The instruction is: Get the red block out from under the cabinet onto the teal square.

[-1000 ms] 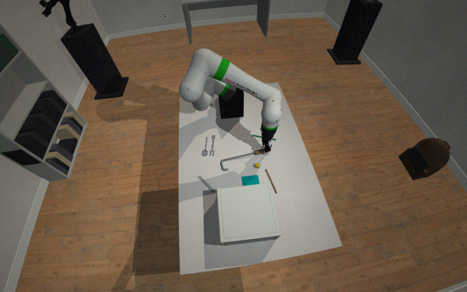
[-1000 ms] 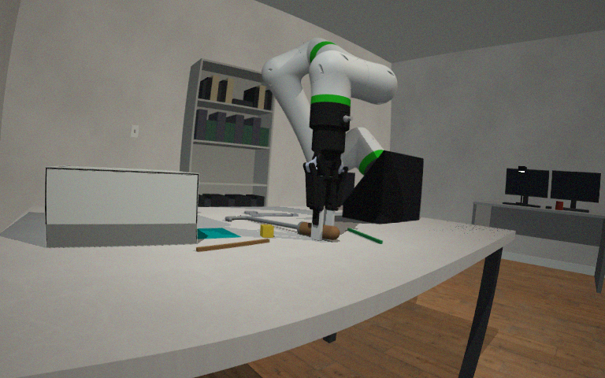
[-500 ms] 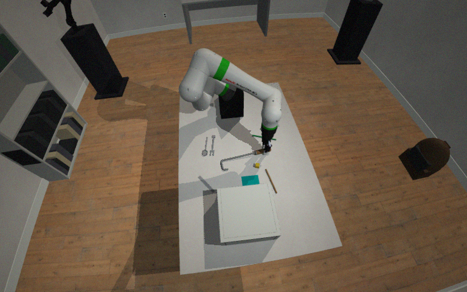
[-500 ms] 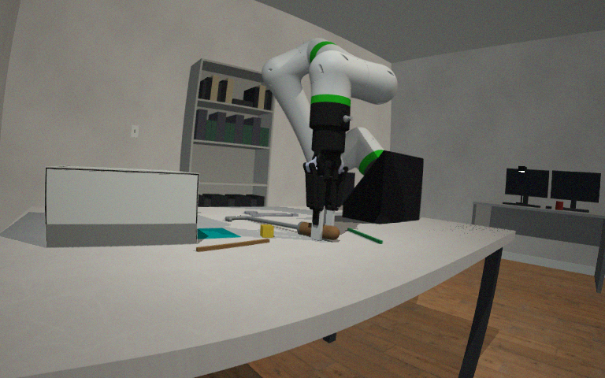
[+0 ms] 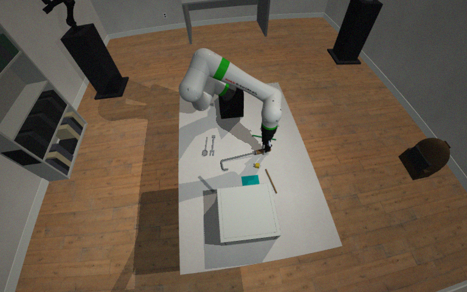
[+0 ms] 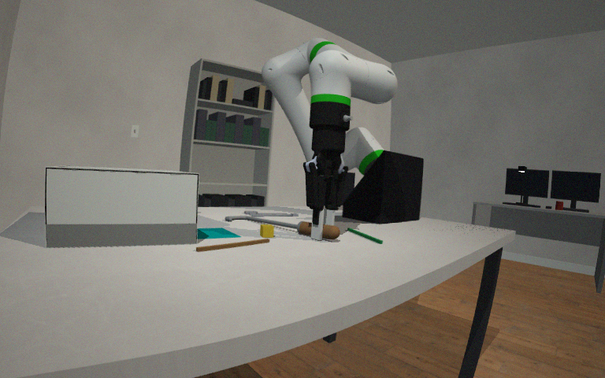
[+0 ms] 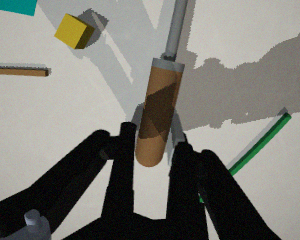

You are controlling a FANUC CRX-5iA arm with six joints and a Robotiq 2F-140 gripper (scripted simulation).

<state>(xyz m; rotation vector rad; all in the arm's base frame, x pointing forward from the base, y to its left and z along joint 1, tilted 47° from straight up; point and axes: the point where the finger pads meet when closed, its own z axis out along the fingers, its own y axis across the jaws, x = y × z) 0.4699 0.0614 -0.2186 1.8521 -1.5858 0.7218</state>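
The yellow cube is 11 cm ahead of my hand, 7 cm to the right of it and 2 cm below it. The rest, counted from my hand: tool 6 cm ahead, 13 cm to the right, 2 cm below; green stick 12 cm behind, 2 cm to the left, 3 cm below; teal square 22 cm ahead, 12 cm to the right, 3 cm below.
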